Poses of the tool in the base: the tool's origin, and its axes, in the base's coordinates. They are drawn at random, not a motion.
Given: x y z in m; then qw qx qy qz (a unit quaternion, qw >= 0).
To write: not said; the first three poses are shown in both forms.
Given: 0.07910 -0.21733 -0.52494 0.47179 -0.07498 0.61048 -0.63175
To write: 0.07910 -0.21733 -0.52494 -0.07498 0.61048 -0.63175 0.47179
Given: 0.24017 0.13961 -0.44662 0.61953 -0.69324 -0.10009 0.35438
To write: 0.24017 0.13961 -0.44662 -0.69324 -0.10009 0.35438 0.61953
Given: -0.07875 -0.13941 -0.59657 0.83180 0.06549 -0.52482 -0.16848
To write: -0.07875 -0.13941 -0.59657 0.06549 -0.52482 -0.16848 0.83180
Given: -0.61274 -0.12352 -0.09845 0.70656 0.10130 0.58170 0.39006
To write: -0.61274 -0.12352 -0.09845 0.10130 0.58170 0.39006 0.70656
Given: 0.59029 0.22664 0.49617 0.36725 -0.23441 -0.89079 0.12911
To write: 0.59029 0.22664 0.49617 -0.23441 -0.89079 0.12911 0.36725
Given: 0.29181 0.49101 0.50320 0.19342 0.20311 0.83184 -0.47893
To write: 0.29181 0.49101 0.50320 0.20311 0.83184 -0.47893 0.19342
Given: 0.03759 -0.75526 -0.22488 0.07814 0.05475 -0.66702 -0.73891
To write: 0.03759 -0.75526 -0.22488 0.05475 -0.66702 -0.73891 0.07814
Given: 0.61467 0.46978 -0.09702 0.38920 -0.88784 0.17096 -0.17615
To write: 0.61467 0.46978 -0.09702 -0.88784 0.17096 -0.17615 0.38920
